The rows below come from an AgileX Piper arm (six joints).
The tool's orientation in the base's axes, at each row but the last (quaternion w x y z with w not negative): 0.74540 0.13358 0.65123 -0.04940; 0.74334 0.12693 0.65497 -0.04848; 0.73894 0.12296 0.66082 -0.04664; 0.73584 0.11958 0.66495 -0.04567; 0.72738 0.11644 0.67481 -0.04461
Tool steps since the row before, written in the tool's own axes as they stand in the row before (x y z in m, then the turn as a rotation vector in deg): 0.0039 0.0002 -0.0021 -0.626 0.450 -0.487; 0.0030 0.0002 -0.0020 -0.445 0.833 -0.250; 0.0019 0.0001 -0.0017 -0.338 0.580 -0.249; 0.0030 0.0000 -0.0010 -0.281 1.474 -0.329; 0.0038 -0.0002 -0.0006 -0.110 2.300 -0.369
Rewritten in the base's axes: -0.0014 0.0011 -0.0041 -0.447 0.497 0.620; -0.0015 0.0010 -0.0032 -0.103 0.823 0.516; -0.0014 0.0007 -0.0020 -0.147 0.589 0.380; -0.0006 0.0005 -0.0031 -0.016 1.478 0.419; -0.0003 0.0003 -0.0038 0.143 2.303 0.337
